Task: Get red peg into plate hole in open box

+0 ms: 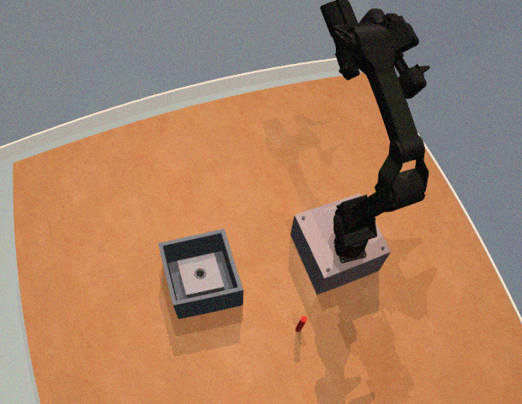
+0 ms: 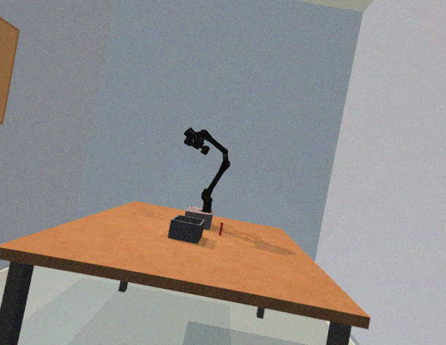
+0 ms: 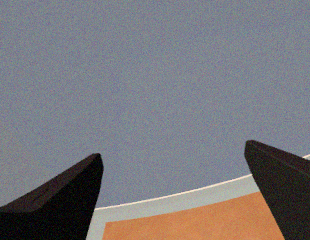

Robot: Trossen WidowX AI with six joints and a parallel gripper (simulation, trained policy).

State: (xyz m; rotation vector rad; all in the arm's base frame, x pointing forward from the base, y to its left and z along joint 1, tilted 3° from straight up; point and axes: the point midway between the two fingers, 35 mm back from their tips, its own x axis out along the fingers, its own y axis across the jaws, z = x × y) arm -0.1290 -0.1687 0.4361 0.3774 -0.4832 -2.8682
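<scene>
Now: gripper tip 49 cm above the red peg, 32 cm to the right of it and 29 cm short of it. Round my gripper tip: grey box 51 cm below, 49 cm ahead, 16 cm to the left; then light plate 49 cm below, 49 cm ahead, 16 cm to the left.
</scene>
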